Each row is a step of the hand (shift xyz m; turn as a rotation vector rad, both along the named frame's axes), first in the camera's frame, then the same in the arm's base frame.
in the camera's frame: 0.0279 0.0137 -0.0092 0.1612 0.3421 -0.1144
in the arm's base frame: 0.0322 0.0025 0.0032 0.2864 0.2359 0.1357
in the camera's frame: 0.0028 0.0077 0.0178 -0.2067 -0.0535 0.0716
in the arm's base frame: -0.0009 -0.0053 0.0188 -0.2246 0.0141 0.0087
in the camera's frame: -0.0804 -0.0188 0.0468 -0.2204 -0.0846 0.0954
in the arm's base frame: -0.0929 -0.0033 0.0194 -0.2541 -0.0150 0.0068
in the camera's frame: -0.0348 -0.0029 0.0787 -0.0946 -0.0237 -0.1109
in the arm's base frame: -0.0574 -0.0292 0.0571 -0.0562 0.0846 -0.1072
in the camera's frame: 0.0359 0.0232 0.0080 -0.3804 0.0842 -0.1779
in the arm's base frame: 0.0367 -0.0035 0.0231 -0.2572 0.3242 -0.1104
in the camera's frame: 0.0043 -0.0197 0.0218 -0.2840 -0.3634 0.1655
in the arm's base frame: -0.0092 -0.0278 0.0049 -0.4194 -0.2246 -0.1173
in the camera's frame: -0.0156 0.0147 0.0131 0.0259 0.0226 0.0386
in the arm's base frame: -0.0137 0.0103 0.0184 0.0177 -0.0161 0.0458
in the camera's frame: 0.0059 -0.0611 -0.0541 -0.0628 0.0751 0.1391
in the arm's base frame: 0.0039 -0.0172 -0.0799 -0.0780 0.0064 0.1510
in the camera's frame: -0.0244 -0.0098 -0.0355 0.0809 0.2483 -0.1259
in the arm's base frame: -0.0134 0.0229 -0.0353 0.1894 0.2103 0.0628
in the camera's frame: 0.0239 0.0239 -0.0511 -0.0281 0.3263 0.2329
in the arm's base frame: 0.0452 0.0342 -0.0232 0.0001 0.1205 0.3834
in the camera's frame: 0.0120 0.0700 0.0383 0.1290 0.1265 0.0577
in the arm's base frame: 0.0199 0.0242 0.0744 0.1358 0.0026 0.1324
